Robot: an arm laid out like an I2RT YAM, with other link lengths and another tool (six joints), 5 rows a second.
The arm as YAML. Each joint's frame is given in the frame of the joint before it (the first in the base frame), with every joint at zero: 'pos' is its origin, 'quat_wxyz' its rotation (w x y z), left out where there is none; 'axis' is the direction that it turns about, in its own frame. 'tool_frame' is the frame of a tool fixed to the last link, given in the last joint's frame.
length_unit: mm
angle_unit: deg
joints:
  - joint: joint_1
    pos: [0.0, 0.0, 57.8]
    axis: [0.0, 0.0, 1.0]
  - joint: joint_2
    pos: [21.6, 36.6, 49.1]
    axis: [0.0, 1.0, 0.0]
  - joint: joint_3
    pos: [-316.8, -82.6, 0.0]
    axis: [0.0, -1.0, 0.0]
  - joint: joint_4
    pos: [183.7, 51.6, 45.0]
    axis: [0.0, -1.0, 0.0]
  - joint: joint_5
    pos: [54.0, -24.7, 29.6]
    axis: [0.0, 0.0, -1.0]
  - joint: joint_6
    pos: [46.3, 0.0, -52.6]
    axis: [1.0, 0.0, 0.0]
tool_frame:
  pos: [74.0, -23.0, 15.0]
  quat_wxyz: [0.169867, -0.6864, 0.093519, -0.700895]
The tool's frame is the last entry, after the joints.
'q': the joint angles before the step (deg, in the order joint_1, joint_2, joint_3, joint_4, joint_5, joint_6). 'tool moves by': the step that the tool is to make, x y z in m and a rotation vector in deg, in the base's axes. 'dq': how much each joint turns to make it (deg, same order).
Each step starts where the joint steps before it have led.
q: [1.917 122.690 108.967 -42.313 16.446 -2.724]
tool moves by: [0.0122 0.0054 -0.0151 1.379 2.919 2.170]
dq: [0.007 3.781 4.459 -3.271 -2.410 -1.061]
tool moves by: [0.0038 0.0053 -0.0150 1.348 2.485 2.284]
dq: [0.017 1.825 0.501 -0.833 -2.379 -1.268]
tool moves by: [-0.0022 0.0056 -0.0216 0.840 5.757 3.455]
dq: [-0.009 2.429 0.830 -3.643 -2.475 -2.678]
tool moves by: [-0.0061 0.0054 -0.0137 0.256 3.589 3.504]
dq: [0.164 0.411 -2.069 -0.666 -1.626 -2.974]
